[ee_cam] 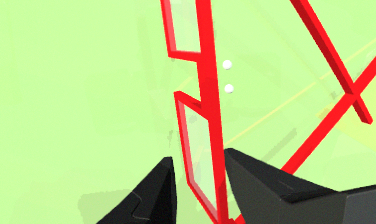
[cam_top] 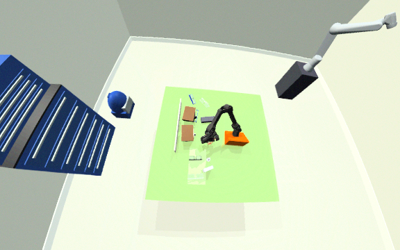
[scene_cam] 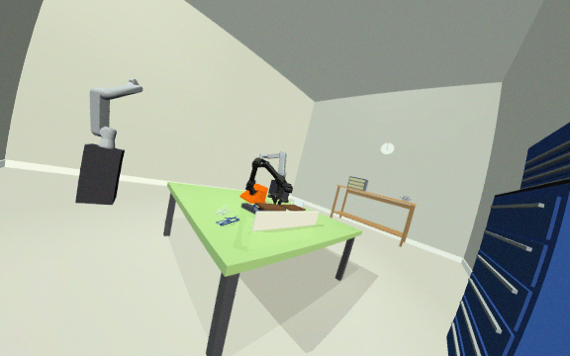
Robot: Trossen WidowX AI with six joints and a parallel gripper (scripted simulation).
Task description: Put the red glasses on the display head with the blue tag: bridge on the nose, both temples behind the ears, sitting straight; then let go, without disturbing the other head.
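The white peg is 1 cm behind my gripper tip and 19 cm to the left of it. From my gripper tip the other things lie so: display head: 20 cm ahead, 5 cm to the right, 3 cm above; long white panel: 34 cm ahead, 16 cm to the right, 3 cm above; dark case: 2 cm ahead, 26 cm to the right, 1 cm below.
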